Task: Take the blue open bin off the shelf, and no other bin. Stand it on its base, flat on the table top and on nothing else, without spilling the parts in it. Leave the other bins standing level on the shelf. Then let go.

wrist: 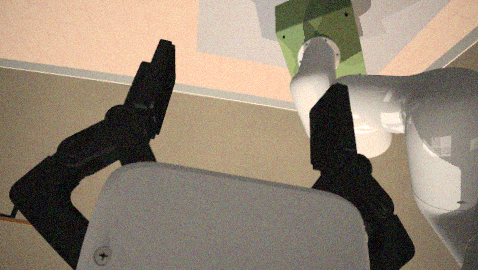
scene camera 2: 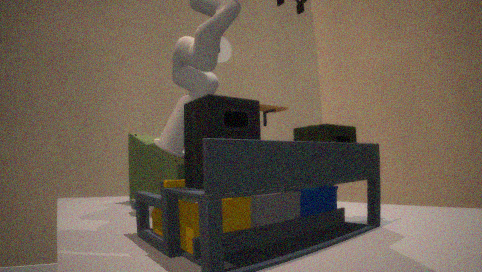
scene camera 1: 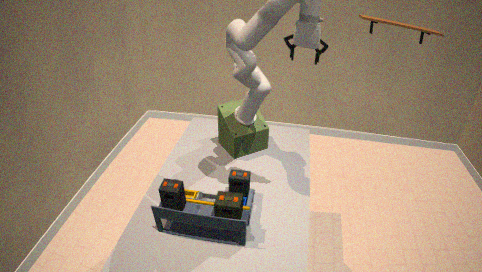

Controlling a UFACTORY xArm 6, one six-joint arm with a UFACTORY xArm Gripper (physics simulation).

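Places are measured from the arm's base along level axes (x ahead, y left, z up), in centimetres.
Pixels of known places: gripper, fingertip midpoint: [wrist: 251, 78] [scene camera 2: 291, 8] [scene camera 1: 303, 61]; arm's base, origin of the base link: [wrist: 318, 57] [scene camera 2: 169, 149] [scene camera 1: 245, 115].
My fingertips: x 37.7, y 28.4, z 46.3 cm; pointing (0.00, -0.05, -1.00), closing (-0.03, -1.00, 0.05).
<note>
For each thing: its top centre in the pictures, then the offset to it from my fingertips. "pt": a spot on its surface instead.
- blue bin, middle of its top: [scene camera 2: 291, 187] [scene camera 1: 233, 202] dy -23.1, dx +19.5, dz -57.4 cm
- shelf, surface spot: [scene camera 2: 290, 162] pt dy -39.9, dx +37.4, dz -52.2 cm
- grey bin, middle of its top: [scene camera 2: 248, 191] [scene camera 1: 207, 199] dy -34.3, dx +19.9, dz -57.4 cm
- yellow bin, middle of its top: [scene camera 2: 195, 196] [scene camera 1: 183, 195] dy -45.5, dx +20.3, dz -57.4 cm
- olive case, middle of its top: [scene camera 2: 325, 127] [scene camera 1: 228, 198] dy -22.6, dx +29.2, dz -45.8 cm
The blue bin [scene camera 1: 245, 201] [scene camera 2: 318, 200] stands low in the shelf [scene camera 1: 200, 222] [scene camera 2: 290, 162], at its right end in both scene views. It is mostly hidden behind a crate and the shelf's panel; its parts do not show. A grey bin [scene camera 1: 207, 197] [scene camera 2: 275, 207] stands beside it, then a yellow bin [scene camera 1: 191, 194] [scene camera 2: 235, 214] at the left end. All look level. My gripper [scene camera 1: 304, 61] [scene camera 2: 290, 5] [wrist: 251, 78] is open and empty, high up and far from the shelf, to the right of the base in scene camera 1. The wrist view does not show the bins.
A dark case [scene camera 1: 172, 195] [scene camera 2: 222, 120] and an olive case [scene camera 1: 228, 205] [scene camera 2: 325, 134] stand on the shelf's upper deck. Another dark case [scene camera 1: 240, 183] stands close to the blue bin on the robot's side. The green robot base [scene camera 1: 243, 142] [scene camera 2: 150, 167] is behind the shelf.
</note>
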